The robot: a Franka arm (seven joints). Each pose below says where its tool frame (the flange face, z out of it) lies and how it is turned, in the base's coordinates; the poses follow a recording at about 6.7 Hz.
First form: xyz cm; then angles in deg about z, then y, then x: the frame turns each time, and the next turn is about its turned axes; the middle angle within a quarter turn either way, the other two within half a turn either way.
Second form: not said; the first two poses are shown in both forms.
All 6 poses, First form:
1: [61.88, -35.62, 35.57, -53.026, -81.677, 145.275]
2: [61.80, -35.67, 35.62, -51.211, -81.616, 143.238]
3: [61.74, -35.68, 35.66, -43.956, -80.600, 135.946]
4: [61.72, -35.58, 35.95, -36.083, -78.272, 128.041]
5: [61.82, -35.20, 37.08, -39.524, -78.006, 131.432]
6: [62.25, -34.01, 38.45, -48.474, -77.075, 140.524]
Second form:
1: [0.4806, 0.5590, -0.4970, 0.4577, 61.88, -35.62, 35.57]
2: [0.4833, 0.5587, -0.4963, 0.4561, 61.80, -35.67, 35.62]
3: [0.4896, 0.5648, -0.4895, 0.4490, 61.74, -35.68, 35.66]
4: [0.4988, 0.5774, -0.4788, 0.4343, 61.72, -35.58, 35.95]
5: [0.4947, 0.5791, -0.4831, 0.4318, 61.82, -35.20, 37.08]
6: [0.4816, 0.5850, -0.4941, 0.4263, 62.25, -34.01, 38.45]
